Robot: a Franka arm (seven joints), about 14 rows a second.
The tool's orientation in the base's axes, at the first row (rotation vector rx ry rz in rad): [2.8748 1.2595 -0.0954]
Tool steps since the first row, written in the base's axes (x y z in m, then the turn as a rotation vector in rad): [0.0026 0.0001 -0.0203 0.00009 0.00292 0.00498]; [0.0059 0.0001 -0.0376 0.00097 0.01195 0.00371]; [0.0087 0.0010 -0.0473 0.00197 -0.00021 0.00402]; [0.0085 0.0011 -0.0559 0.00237 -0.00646 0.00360]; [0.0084 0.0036 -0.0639 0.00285 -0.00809 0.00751]
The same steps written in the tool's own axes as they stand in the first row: [0.0030 0.0023 0.0201 0.00193 -0.00203 -0.00505]; [0.0062 0.0051 0.0372 0.00922 -0.00748 -0.00406]; [0.0093 0.0068 0.0467 0.00095 0.00150 -0.00412]; [0.0097 0.0068 0.0553 -0.00334 0.00604 -0.00356]; [0.0119 0.0052 0.0632 -0.00444 0.00741 -0.00744]
